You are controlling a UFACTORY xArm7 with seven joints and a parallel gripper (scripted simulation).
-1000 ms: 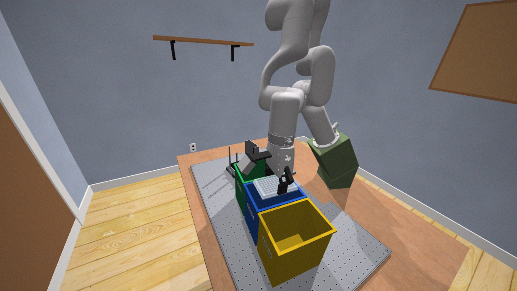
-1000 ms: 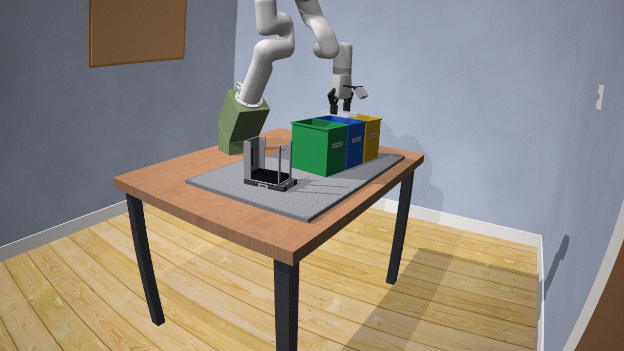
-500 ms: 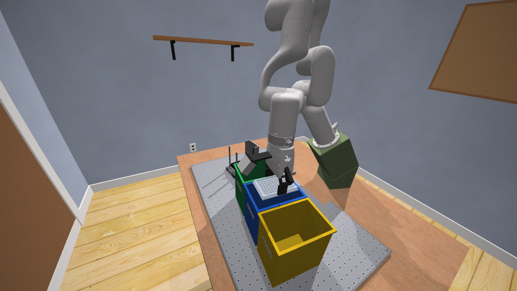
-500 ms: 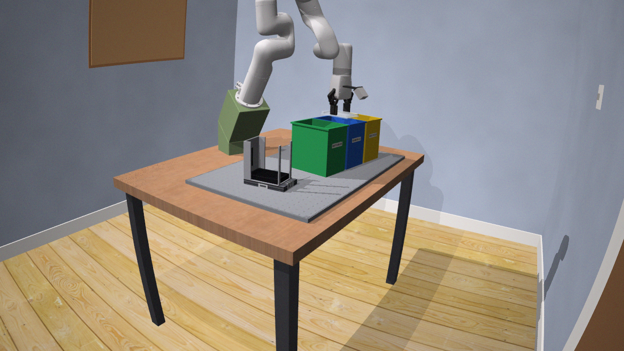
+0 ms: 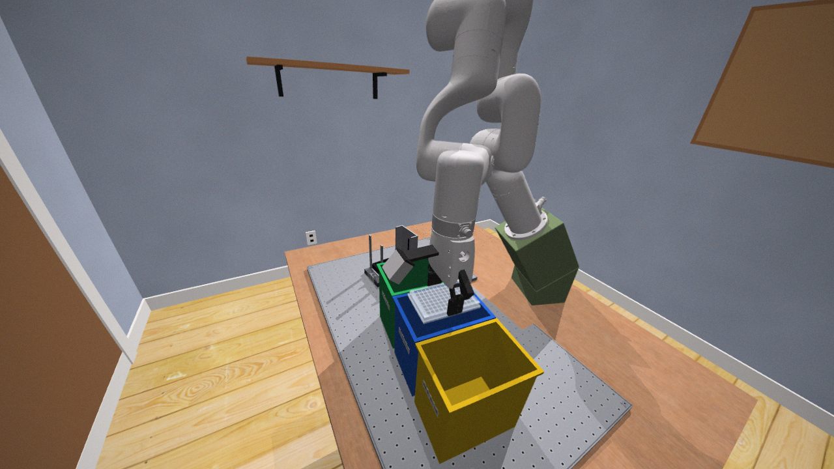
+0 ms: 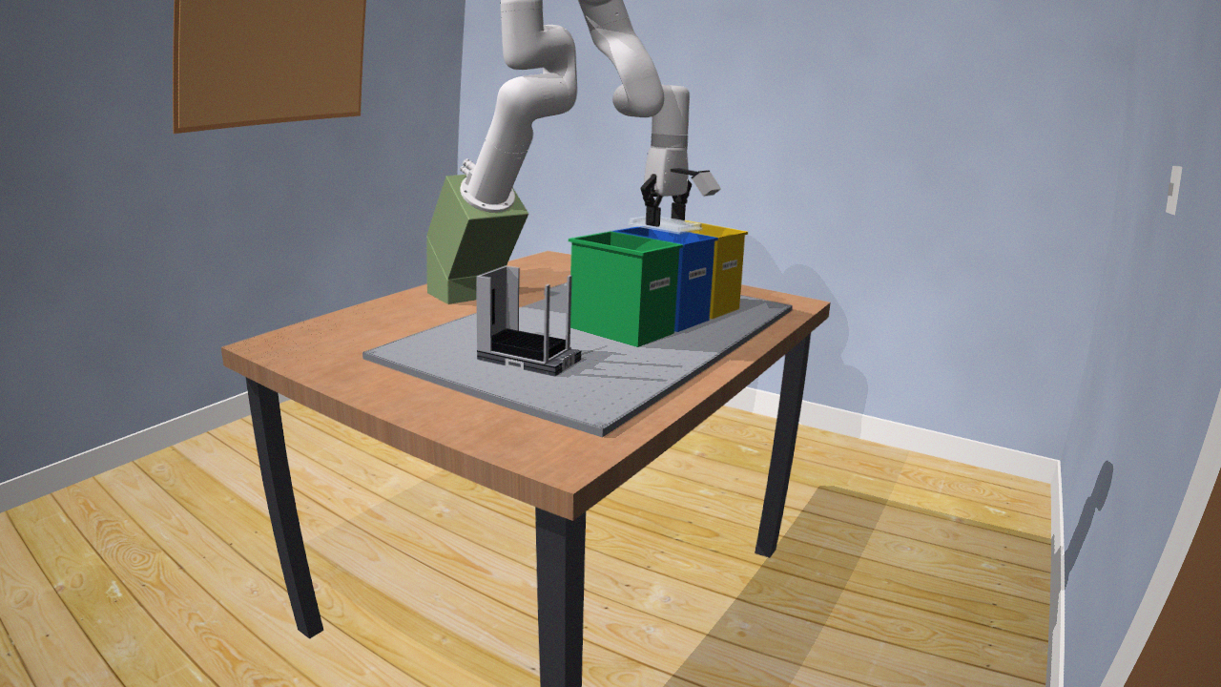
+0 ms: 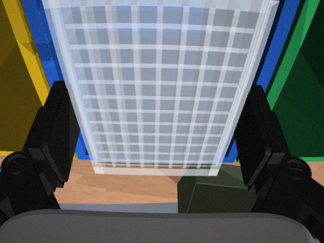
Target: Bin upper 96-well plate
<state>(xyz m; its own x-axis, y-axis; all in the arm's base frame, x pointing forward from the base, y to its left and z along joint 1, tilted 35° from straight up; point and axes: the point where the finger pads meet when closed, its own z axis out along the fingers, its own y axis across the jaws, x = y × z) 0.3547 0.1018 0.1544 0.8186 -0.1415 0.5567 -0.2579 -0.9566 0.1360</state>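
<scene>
Now: the blue bin 120 mm below my hand. Round my hand: clear 96-well plate (10 mm below); green bin (40 mm behind, 130 mm to the right, 120 mm below); yellow bin (40 mm ahead, 130 mm to the left, 120 mm below).
</scene>
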